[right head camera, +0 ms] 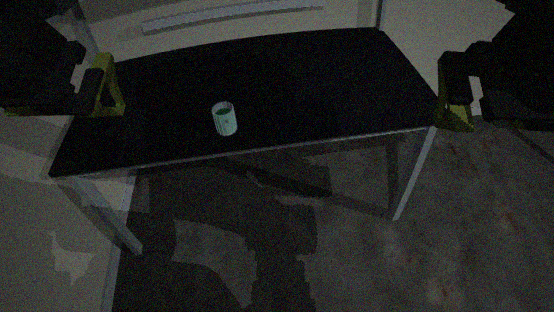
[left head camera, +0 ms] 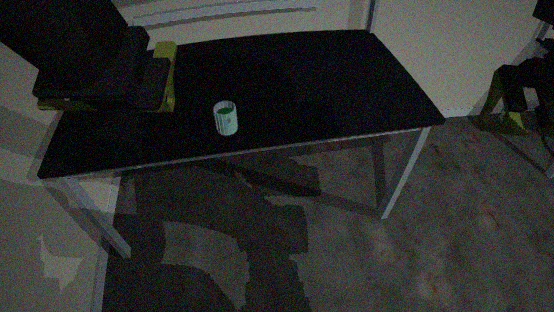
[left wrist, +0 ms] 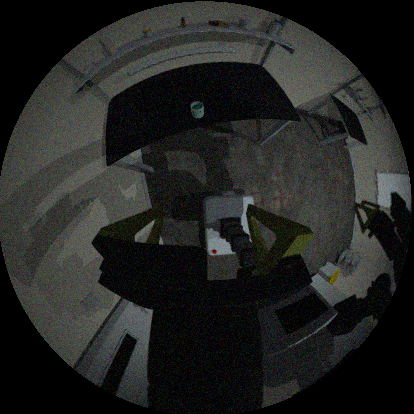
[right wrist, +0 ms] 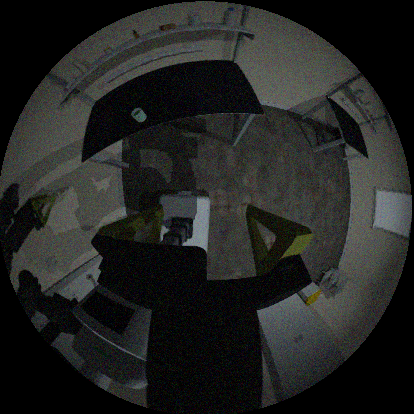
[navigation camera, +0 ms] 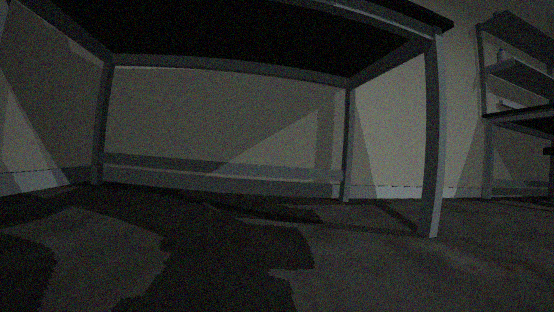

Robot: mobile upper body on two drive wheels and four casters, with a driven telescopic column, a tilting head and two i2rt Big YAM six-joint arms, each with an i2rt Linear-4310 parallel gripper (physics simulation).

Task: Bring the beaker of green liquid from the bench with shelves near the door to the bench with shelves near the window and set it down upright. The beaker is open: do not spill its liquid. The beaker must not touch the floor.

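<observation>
The beaker of green liquid (left head camera: 226, 120) (right head camera: 224, 120) (left wrist: 197, 110) (right wrist: 139, 115) stands upright near the front edge of a black bench top (left head camera: 300, 75) (right head camera: 300, 75) (left wrist: 240, 90) (right wrist: 190, 90), left of its middle in the head views. My left gripper (left head camera: 107, 105) (right head camera: 60, 112) (left wrist: 204, 208) is open and empty, high at the left end of the bench, apart from the beaker. My right gripper (right head camera: 487, 125) (right wrist: 204, 208) is open and empty, beyond the bench's right end; it shows partly at the right edge of the left head view.
A shelf (left wrist: 200, 31) (right wrist: 200, 28) with small items runs above this bench. Another bench with shelves (left wrist: 352, 120) (right wrist: 352, 127) (navigation camera: 488, 160) stands farther right. A front leg (navigation camera: 432, 140) of the near bench stands right of centre in the navigation view. A wall lies close to its left end.
</observation>
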